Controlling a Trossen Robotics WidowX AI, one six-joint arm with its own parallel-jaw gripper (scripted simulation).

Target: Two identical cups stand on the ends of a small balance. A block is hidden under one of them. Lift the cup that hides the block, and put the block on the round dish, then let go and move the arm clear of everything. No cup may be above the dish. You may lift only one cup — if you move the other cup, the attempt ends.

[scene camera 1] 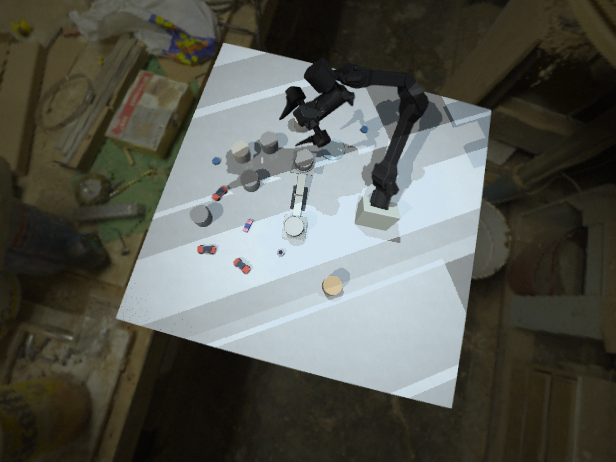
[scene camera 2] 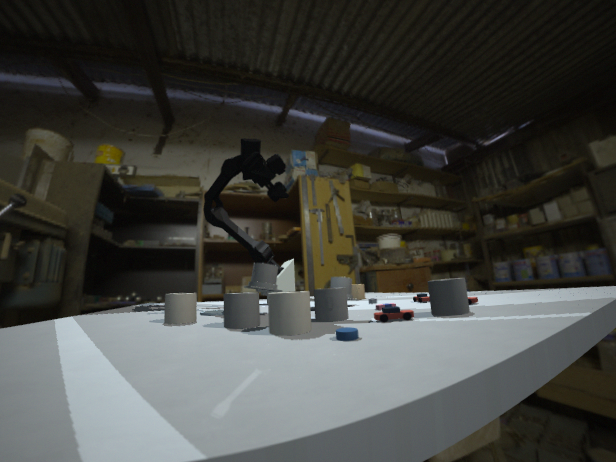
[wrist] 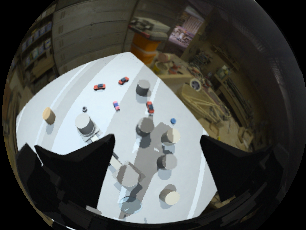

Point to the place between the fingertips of my gripper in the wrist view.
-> At 159, 139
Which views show my gripper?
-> Scene camera 1, scene camera 2 and the wrist view: all of them.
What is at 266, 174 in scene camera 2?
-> My gripper.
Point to a grey cup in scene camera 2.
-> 241, 310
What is my gripper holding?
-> Nothing.
